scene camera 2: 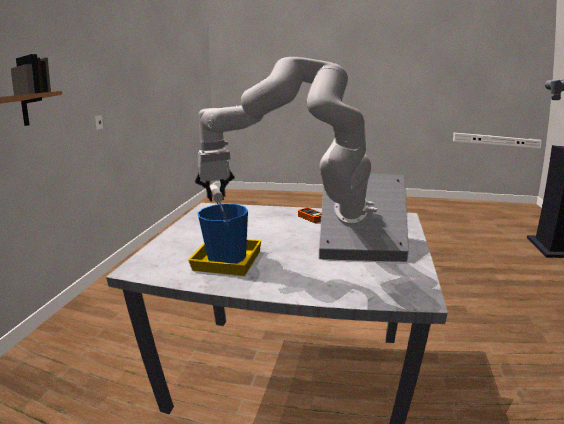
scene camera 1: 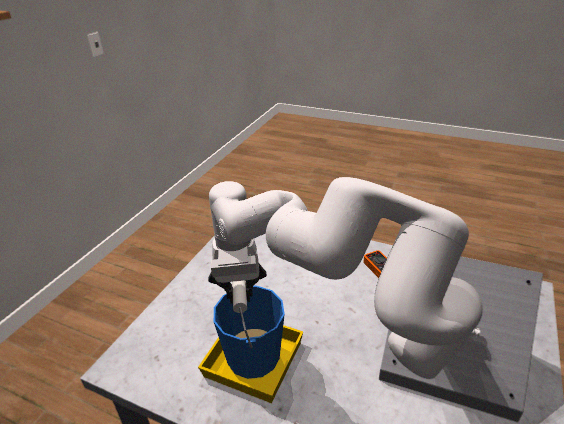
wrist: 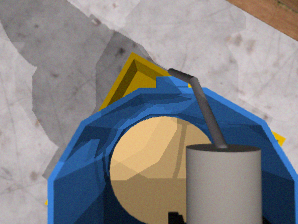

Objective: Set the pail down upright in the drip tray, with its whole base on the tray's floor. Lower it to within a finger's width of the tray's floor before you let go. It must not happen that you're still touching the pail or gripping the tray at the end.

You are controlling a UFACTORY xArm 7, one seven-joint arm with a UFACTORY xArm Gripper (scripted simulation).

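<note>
There is a blue pail here, which I can see together with a yellow drip tray. I see my gripper as well, and scene camera 2 shows it too.
</note>
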